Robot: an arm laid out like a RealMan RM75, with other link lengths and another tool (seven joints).
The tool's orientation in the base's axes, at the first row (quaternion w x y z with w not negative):
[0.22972, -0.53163, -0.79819, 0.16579]
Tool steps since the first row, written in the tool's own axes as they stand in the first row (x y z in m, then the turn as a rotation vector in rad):
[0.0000, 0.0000, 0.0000, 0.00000, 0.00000, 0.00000]
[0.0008, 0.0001, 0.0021, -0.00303, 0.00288, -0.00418]
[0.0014, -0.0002, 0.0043, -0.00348, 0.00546, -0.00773]
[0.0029, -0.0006, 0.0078, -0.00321, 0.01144, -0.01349]
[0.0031, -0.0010, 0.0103, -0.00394, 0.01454, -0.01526]
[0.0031, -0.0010, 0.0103, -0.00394, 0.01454, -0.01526]
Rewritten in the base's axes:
[0.0000, 0.0000, 0.0000, 0.00000, 0.00000, 0.00000]
[-0.0013, 0.0007, -0.0017, 0.00549, -0.00162, 0.00147]
[-0.0030, 0.0011, -0.0032, 0.00956, -0.00099, 0.00305]
[-0.0057, 0.0023, -0.0057, 0.01722, 0.00165, 0.00489]
[-0.0074, 0.0023, -0.0075, 0.02082, 0.00219, 0.00466]
[-0.0074, 0.0023, -0.0075, 0.02082, 0.00219, 0.00466]

